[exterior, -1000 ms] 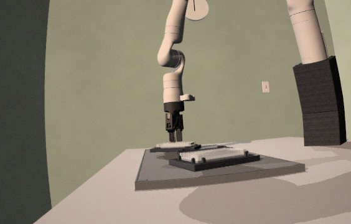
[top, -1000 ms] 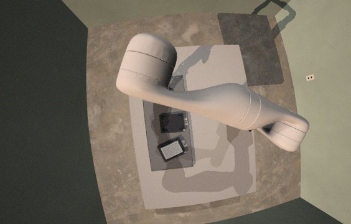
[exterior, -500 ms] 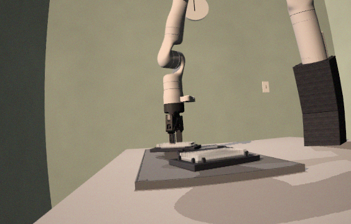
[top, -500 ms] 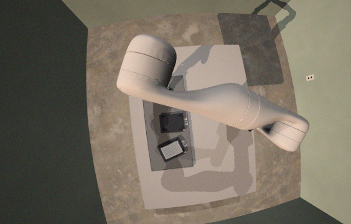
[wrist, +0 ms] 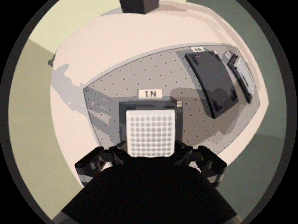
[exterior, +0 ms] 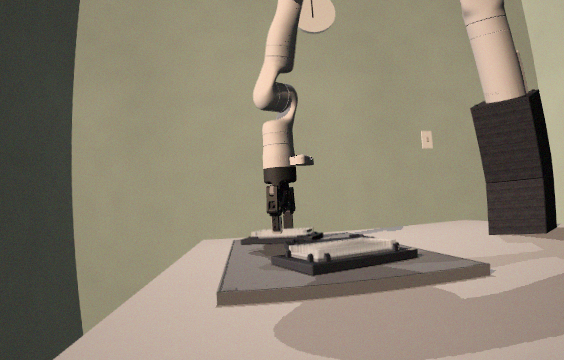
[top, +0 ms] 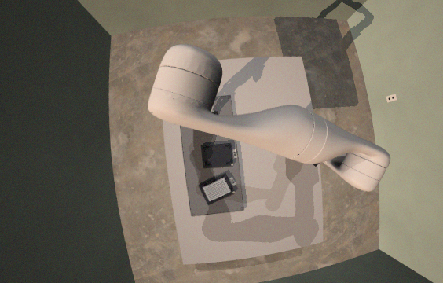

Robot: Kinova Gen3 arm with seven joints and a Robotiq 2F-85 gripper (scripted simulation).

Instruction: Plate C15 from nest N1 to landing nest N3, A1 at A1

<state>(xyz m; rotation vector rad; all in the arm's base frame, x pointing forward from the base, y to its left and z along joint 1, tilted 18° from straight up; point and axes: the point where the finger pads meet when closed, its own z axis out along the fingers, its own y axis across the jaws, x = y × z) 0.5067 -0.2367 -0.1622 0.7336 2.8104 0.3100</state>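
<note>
The plate nest N1 lies 2 cm below my hand. From my hand the other things lie so: nest label: 8 cm behind, 5 cm to the left, 3 cm below; black nest N2: 39 cm to the left, 2 cm below; landing nest N3: 4 cm behind, 22 cm to the left, 2 cm below.
</note>
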